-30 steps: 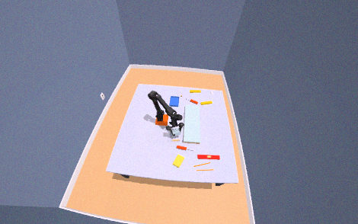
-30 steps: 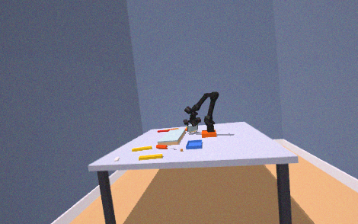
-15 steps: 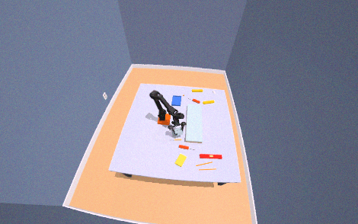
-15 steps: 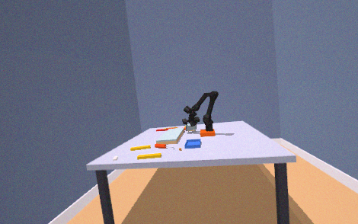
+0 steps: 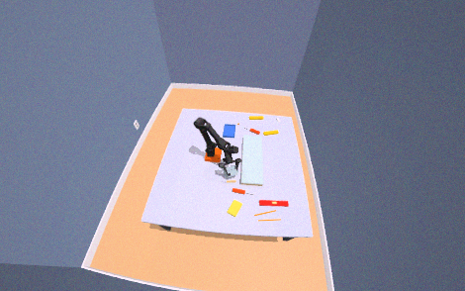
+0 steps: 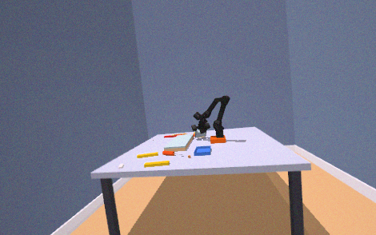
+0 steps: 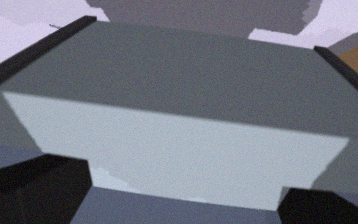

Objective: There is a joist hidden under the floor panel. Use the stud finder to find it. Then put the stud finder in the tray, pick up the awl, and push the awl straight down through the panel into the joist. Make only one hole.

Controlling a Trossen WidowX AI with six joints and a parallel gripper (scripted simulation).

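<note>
Now: the stud finder 2 cm behind my gripper tip and 1 cm below it. Round my gripper tip: awl (7 cm below, 4 cm to the right, 4 cm behind); then red level (32 cm ahead, 24 cm to the right, 6 cm below); then yellow block (27 cm to the right, 6 cm below, 1 cm ahead).
</note>
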